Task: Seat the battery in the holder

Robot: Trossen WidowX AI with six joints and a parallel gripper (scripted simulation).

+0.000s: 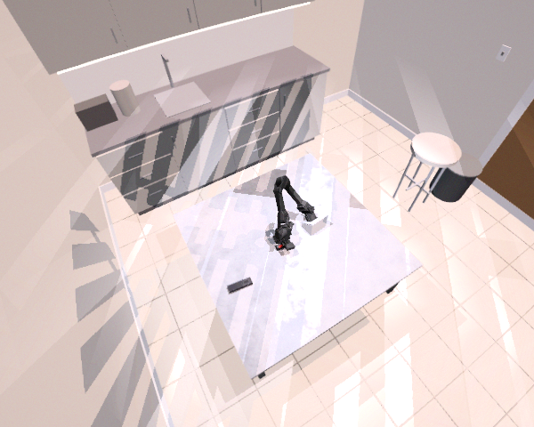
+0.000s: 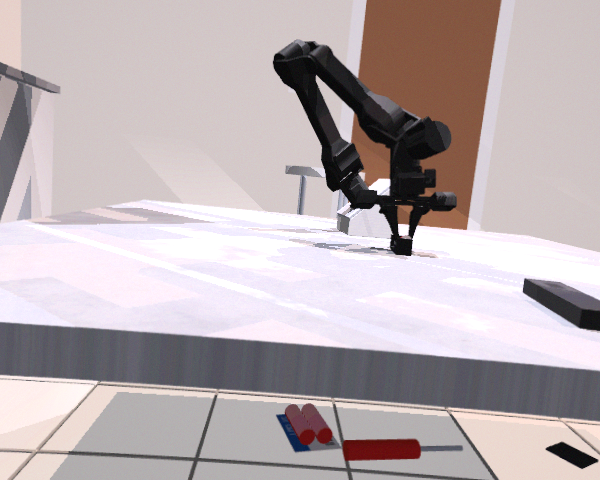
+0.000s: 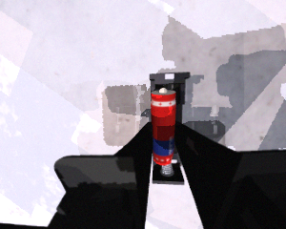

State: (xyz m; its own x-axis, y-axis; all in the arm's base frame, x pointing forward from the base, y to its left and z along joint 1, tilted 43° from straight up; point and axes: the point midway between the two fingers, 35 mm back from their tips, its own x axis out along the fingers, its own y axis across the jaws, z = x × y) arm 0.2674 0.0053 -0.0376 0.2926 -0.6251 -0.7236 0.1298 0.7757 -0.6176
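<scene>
Right now my gripper tip is 1 cm below the battery. From my gripper tip the other things lie so: red screwdriver 37 cm ahead, 20 cm below, 8 cm to the right; then flat black slab 39 cm ahead, 8 cm to the left.
</scene>
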